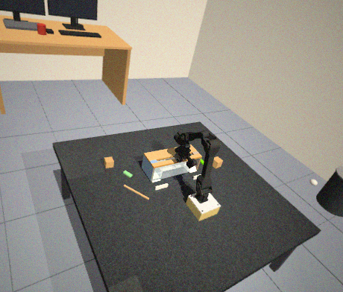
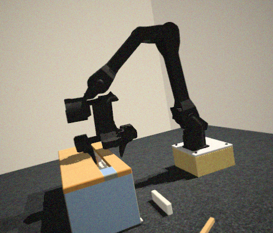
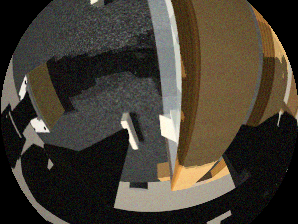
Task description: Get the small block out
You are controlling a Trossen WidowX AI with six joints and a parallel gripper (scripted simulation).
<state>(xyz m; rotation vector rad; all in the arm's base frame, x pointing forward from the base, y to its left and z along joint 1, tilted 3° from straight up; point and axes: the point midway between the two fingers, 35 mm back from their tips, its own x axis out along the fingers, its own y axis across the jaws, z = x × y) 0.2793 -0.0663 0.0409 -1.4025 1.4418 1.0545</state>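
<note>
Right now the tan block is 50 mm ahead of my gripper tip and 20 mm to the right of it. Round my gripper tip: box (40 mm ahead, 70 mm to the left, 20 mm below); wooden stick (40 mm behind, 380 mm to the left, 80 mm below).
</note>
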